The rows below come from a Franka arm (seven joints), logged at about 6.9 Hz.
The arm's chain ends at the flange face. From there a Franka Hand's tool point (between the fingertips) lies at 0.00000 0.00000 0.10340 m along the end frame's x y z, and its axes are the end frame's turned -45 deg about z.
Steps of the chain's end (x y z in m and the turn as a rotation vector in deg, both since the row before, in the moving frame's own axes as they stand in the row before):
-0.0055, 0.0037, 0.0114, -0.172, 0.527, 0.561
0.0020, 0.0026, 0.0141, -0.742, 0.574, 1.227
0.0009, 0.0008, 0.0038, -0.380, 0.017, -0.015
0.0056, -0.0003, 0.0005, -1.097, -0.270, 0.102
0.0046, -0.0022, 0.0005, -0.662, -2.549, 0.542
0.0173, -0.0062, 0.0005, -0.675, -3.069, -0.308
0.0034, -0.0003, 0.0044, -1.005, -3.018, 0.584
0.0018, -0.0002, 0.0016, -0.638, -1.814, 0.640
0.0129, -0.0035, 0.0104, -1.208, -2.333, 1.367
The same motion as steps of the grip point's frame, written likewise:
-0.0061, -0.0004, 0.0114, -0.494, 0.251, 0.561
-0.0007, 0.0049, 0.0141, -0.931, -0.119, 1.227
-0.0004, 0.0017, 0.0038, -0.281, -0.257, -0.015
0.0024, 0.0048, 0.0005, -0.585, -0.967, 0.102
0.0007, -0.0007, 0.0004, 1.334, -2.271, 0.542
0.0118, 0.0048, 0.0003, 1.693, -2.647, -0.308
-0.0025, -0.0004, 0.0042, 1.423, -2.845, 0.584
-0.0017, -0.0004, 0.0015, 0.832, -1.734, 0.640
0.0071, 0.0052, 0.0103, 0.795, -2.504, 1.367

